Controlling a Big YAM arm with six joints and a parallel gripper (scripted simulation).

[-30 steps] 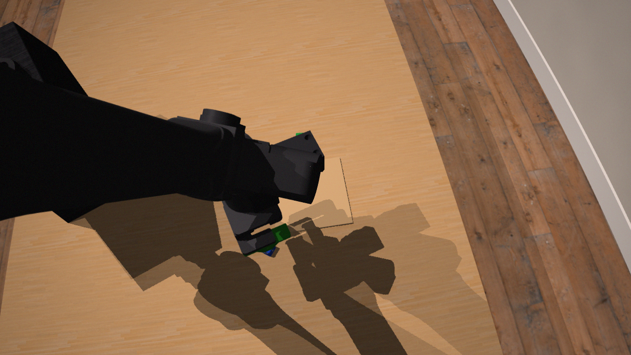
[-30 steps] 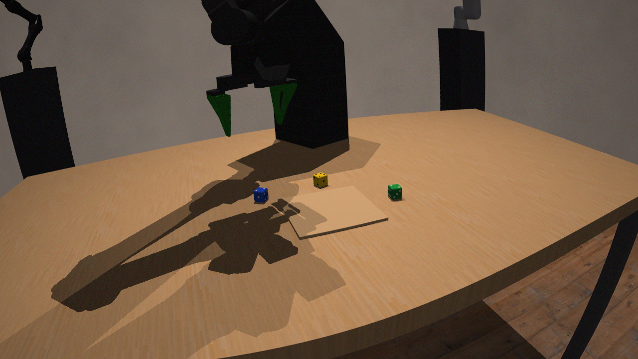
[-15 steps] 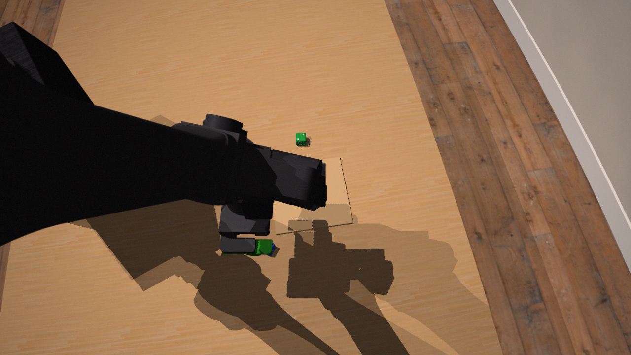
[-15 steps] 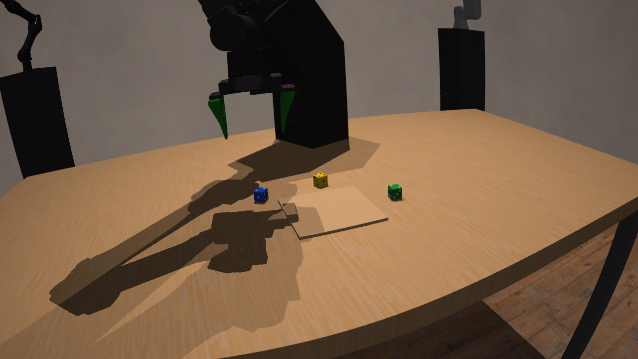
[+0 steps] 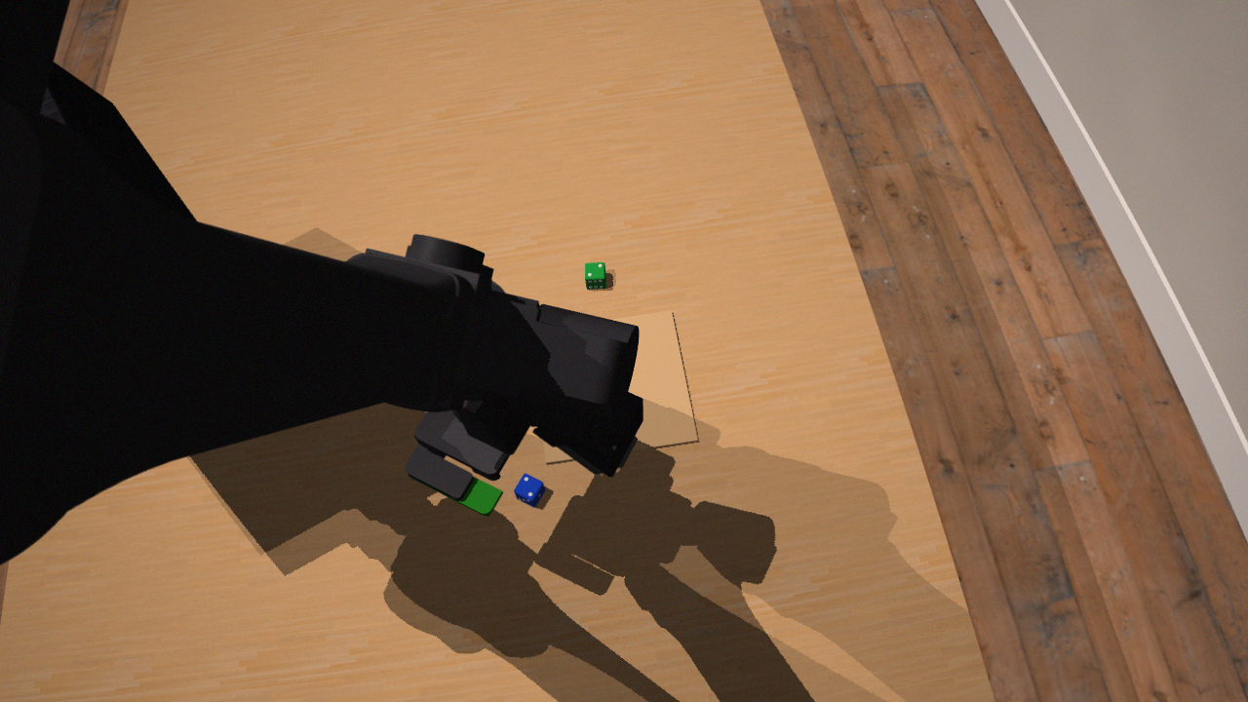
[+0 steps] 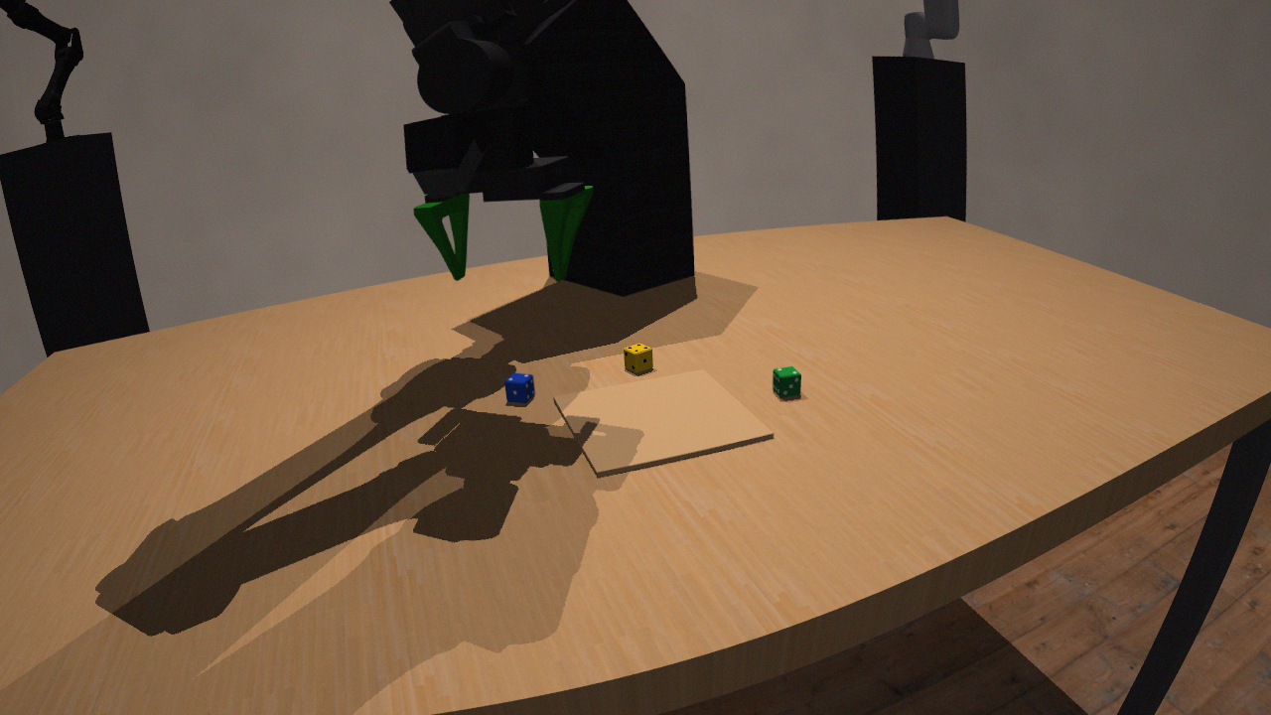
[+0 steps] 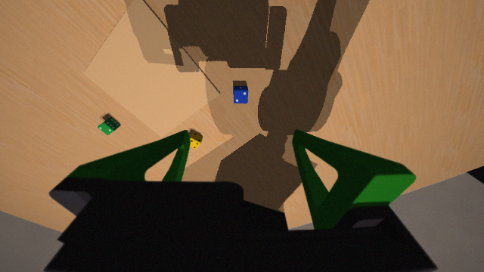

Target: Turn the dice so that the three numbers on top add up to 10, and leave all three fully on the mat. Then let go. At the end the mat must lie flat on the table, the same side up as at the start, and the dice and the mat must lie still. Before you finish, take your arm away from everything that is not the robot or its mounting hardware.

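Right now my hand is 11 cm above the blue die. From my hand the other things lie so: green die (21 cm to the left, 11 cm below, 9 cm ahead); then tan mat (12 cm below, 10 cm to the left, 9 cm ahead); then yellow die (12 cm to the left, 11 cm below, 2 cm behind).
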